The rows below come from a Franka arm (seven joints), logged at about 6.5 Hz.
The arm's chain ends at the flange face. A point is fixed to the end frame.
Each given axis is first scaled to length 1.
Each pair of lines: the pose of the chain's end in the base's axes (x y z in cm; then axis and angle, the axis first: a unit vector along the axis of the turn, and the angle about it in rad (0 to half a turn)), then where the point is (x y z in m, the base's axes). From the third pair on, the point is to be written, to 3 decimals.
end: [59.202 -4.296 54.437 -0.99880 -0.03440 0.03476 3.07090]
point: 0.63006 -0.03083 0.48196
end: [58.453 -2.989 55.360 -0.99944 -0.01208 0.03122 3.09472]
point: 0.62343 -0.02103 0.49117
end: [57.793 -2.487 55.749 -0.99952 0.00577 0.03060 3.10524]
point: 0.617 -0.018 0.495
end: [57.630 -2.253 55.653 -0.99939 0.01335 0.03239 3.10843]
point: 0.615 -0.017 0.494
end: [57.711 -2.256 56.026 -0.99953 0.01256 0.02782 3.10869]
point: 0.617 -0.017 0.498
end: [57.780 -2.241 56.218 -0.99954 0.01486 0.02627 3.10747]
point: 0.618 -0.017 0.500
